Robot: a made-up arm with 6 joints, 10 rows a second.
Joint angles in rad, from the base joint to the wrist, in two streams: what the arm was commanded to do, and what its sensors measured. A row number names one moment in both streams.
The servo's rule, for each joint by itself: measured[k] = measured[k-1] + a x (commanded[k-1-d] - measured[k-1]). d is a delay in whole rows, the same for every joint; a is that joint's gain. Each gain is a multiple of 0.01, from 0.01 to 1. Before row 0 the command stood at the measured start. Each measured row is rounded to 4 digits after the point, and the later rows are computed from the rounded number. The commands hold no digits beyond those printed.
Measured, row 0:
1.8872 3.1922 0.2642 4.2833 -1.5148 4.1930
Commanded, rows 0 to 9:
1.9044 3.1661 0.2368 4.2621 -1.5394 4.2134
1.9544 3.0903 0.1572 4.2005 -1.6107 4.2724
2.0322 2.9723 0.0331 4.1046 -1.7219 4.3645
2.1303 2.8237 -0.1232 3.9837 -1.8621 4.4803
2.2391 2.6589 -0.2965 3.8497 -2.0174 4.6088
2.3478 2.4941 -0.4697 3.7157 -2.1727 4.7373
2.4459 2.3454 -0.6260 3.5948 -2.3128 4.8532
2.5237 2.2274 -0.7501 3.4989 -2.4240 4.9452
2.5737 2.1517 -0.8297 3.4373 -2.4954 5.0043
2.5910 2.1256 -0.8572 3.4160 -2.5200 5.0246
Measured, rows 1 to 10:
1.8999 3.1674 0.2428 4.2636 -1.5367 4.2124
1.9402 3.0942 0.1760 4.2049 -1.6026 4.2694
2.0083 2.9784 0.0645 4.1116 -1.7088 4.3597
2.0986 2.8314 -0.0819 3.9927 -1.8452 4.4743
2.2026 2.6675 -0.2493 3.8597 -1.9985 4.6021
2.3100 2.5028 -0.4212 3.7258 -2.1535 4.7305
2.4106 2.3533 -0.5809 3.6040 -2.2953 4.8471
2.4943 2.2337 -0.7129 3.5063 -2.4098 4.9403
2.5531 2.1558 -0.8040 3.4421 -2.4860 5.0011
2.5811 2.1271 -0.8455 3.4178 -2.5163 5.0234
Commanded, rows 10 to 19:
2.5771 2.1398 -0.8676 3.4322 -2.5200 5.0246
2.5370 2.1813 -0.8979 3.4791 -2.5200 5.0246
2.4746 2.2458 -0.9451 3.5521 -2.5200 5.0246
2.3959 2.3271 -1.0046 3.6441 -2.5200 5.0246
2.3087 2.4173 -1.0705 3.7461 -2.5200 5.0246
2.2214 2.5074 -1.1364 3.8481 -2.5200 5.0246
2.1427 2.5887 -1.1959 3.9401 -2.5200 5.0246
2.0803 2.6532 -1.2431 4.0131 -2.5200 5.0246
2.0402 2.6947 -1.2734 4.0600 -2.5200 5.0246
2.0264 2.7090 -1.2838 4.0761 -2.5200 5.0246
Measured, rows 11 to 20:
2.5781 2.1392 -0.8627 3.4312 -2.5196 5.0245
2.5477 2.1792 -0.8902 3.4757 -2.5200 5.0246
2.4936 2.2425 -0.9330 3.5468 -2.5200 5.0246
2.4213 2.3229 -0.9888 3.6373 -2.5200 5.0246
2.3380 2.4126 -1.0525 3.7385 -2.5200 5.0246
2.2517 2.5027 -1.1179 3.8404 -2.5200 5.0246
2.1710 2.5844 -1.1787 3.9331 -2.5200 5.0246
2.1039 2.6498 -1.2289 4.0075 -2.5200 5.0246
2.0568 2.6925 -1.2636 4.0563 -2.5200 5.0246
2.0343 2.7082 -1.2794 4.0747 -2.5200 5.0246

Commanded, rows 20 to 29:
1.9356 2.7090 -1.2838 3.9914 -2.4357 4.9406
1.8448 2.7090 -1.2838 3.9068 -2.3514 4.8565
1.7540 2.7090 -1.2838 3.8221 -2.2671 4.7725
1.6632 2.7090 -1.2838 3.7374 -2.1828 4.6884
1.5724 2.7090 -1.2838 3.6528 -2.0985 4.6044
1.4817 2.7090 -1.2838 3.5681 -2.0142 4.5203
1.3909 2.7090 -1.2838 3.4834 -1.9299 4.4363
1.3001 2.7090 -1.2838 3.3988 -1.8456 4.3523
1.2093 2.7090 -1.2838 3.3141 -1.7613 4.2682
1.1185 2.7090 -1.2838 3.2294 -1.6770 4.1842
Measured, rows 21 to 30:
1.9613 2.7090 -1.2828 3.9972 -2.4450 4.9448
1.8751 2.7090 -1.2836 3.9131 -2.3617 4.8609
1.7855 2.7090 -1.2838 3.8285 -2.2775 4.7769
1.6950 2.7090 -1.2838 3.7438 -2.1932 4.6928
1.6043 2.7090 -1.2838 3.6592 -2.1089 4.6088
1.5136 2.7090 -1.2838 3.5745 -2.0246 4.5247
1.4228 2.7090 -1.2838 3.4898 -1.9403 4.4407
1.3320 2.7090 -1.2838 3.4052 -1.8560 4.3567
1.2412 2.7090 -1.2838 3.3205 -1.7717 4.2726
1.1504 2.7090 -1.2838 3.2358 -1.6874 4.1886

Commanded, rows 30 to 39:
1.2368 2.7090 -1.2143 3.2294 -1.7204 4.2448
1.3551 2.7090 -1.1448 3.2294 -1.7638 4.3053
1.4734 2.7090 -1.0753 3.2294 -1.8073 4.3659
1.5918 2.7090 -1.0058 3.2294 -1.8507 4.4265
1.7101 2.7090 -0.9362 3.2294 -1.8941 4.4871
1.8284 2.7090 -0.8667 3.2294 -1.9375 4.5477
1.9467 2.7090 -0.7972 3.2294 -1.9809 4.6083
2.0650 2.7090 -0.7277 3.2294 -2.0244 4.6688
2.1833 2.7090 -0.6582 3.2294 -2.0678 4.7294
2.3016 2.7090 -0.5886 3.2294 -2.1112 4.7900
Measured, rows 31 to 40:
1.2143 2.7090 -1.2296 3.2298 -1.7168 4.2420
1.3185 2.7090 -1.1635 3.2294 -1.7586 4.3021
1.4331 2.7090 -1.0947 3.2294 -1.8019 4.3627
1.5505 2.7090 -1.0254 3.2294 -1.8453 4.4233
1.6686 2.7090 -0.9558 3.2294 -1.8887 4.4839
1.7869 2.7090 -0.8863 3.2294 -1.9321 4.5445
1.9052 2.7090 -0.8168 3.2294 -1.9755 4.6051
2.0235 2.7090 -0.7473 3.2294 -2.0190 4.6656
2.1418 2.7090 -0.6778 3.2294 -2.0624 4.7262
2.2601 2.7090 -0.6082 3.2294 -2.1058 4.7868

